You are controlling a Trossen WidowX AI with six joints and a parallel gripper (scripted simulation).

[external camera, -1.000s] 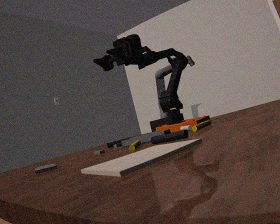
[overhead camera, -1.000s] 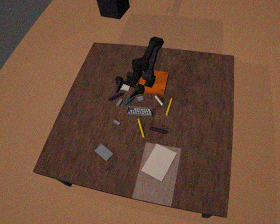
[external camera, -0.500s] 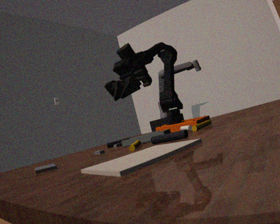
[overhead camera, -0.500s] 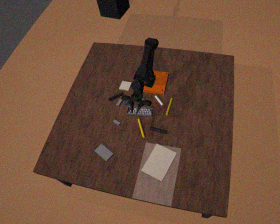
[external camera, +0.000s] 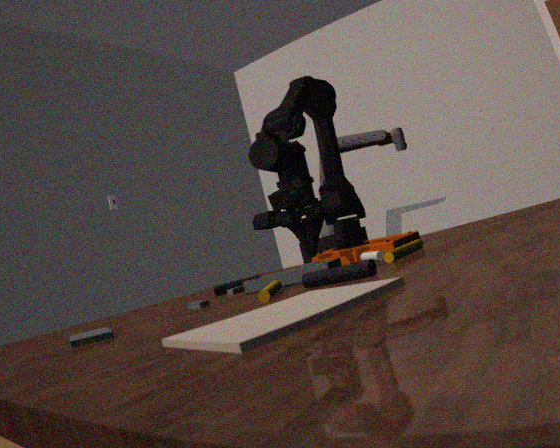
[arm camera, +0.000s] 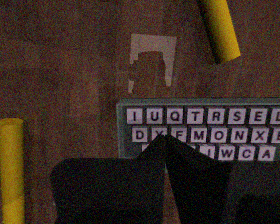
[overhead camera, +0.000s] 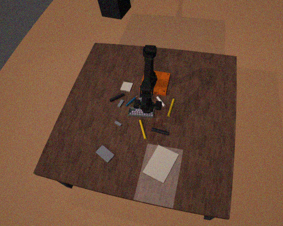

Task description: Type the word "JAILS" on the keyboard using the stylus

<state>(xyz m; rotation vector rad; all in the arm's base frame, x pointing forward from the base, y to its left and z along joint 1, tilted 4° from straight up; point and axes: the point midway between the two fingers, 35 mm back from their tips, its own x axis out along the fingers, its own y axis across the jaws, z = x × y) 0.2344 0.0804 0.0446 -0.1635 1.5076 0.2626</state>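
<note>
My gripper tip is 8 cm past the blue stylus, 16 cm to the left of it and 3 cm above it. Round my gripper tip: white sheet 31 cm ahead, 22 cm to the left, 4 cm below; then grey pad 39 cm ahead, 15 cm to the right, 4 cm below; then white stick 13 cm behind, 4 cm to the left, 3 cm below.
</note>
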